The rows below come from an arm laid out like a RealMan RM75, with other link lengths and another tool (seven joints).
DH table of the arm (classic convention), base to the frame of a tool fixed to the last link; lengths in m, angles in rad. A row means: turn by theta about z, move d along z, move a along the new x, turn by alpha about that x. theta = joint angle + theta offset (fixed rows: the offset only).
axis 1: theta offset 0, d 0.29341, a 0, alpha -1.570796
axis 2: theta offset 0, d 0, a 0, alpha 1.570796
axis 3: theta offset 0, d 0.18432, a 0, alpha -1.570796
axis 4: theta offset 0, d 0, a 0, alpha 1.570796
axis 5: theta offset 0, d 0.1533, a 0, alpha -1.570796
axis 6: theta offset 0, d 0, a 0, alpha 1.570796
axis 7: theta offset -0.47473, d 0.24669, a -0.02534, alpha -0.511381
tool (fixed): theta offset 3.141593, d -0.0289, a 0, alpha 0
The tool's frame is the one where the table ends.
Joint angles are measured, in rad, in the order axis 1, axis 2, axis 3, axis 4, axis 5, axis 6, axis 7. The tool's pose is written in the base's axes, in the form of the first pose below.
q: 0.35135, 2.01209, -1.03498, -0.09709, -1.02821, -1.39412, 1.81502
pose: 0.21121 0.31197 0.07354; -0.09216 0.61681 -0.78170; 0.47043 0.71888 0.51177; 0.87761 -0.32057 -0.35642
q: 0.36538, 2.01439, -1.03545, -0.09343, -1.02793, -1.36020, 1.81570
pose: 0.21389 0.31598 0.07011; -0.09678 0.63369 -0.76751; 0.47833 0.70585 0.52247; 0.87283 -0.31656 -0.37142
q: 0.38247, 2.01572, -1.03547, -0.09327, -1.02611, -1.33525, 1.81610
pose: 0.21348 0.32085 0.06852; -0.10445 0.64047 -0.76084; 0.48059 0.70228 0.52520; 0.87070 -0.31080 -0.38116
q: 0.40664, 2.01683, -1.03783, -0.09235, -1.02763, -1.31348, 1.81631
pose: 0.20992 0.32639 0.06603; -0.11821 0.63930 -0.75982; 0.48541 0.70473 0.51742; 0.86626 -0.30766 -0.39363
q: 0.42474, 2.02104, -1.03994, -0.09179, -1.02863, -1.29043, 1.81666
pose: 0.20786 0.33049 0.06270; -0.12654 0.64245 -0.75581; 0.49131 0.70250 0.51488; 0.86174 -0.30619 -0.40453
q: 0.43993, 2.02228, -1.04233, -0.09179, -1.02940, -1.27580, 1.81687
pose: 0.20547 0.33388 0.06091; -0.13574 0.64186 -0.75471; 0.49450 0.70399 0.50978; 0.85851 -0.30401 -0.41296
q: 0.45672, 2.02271, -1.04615, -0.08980, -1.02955, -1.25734, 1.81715
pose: 0.20373 0.33750 0.05873; -0.14585 0.64396 -0.75103; 0.49937 0.70326 0.50602; 0.85402 -0.30124 -0.42415
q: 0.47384, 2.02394, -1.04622, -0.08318, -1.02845, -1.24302, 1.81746
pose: 0.20180 0.34076 0.05669; -0.14953 0.64554 -0.74895; 0.50328 0.70169 0.50432; 0.85109 -0.30152 -0.42981
